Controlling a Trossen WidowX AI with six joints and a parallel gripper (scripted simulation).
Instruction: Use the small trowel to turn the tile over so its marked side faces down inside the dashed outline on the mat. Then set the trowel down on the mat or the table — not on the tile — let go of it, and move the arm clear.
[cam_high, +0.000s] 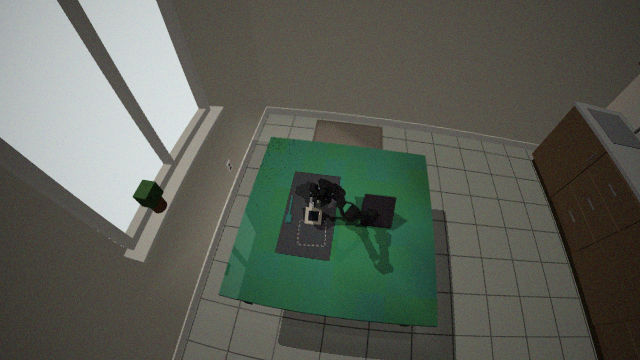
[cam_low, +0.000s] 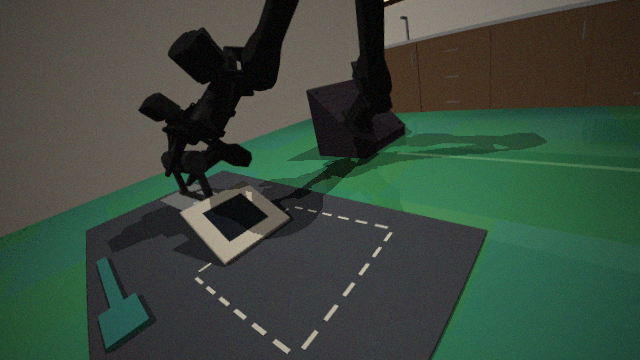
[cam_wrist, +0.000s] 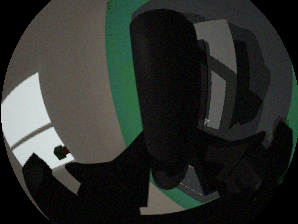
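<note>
My gripper tip is 4 cm past the tile, 11 cm to the right of it and 5 cm above it. The rest, counted from my gripper tip: dark mat (1 cm behind, 6 cm to the left, 10 cm below); teal piece (13 cm ahead, 9 cm to the left, 8 cm below); trowel (3 cm behind, 1 cm below).
</note>
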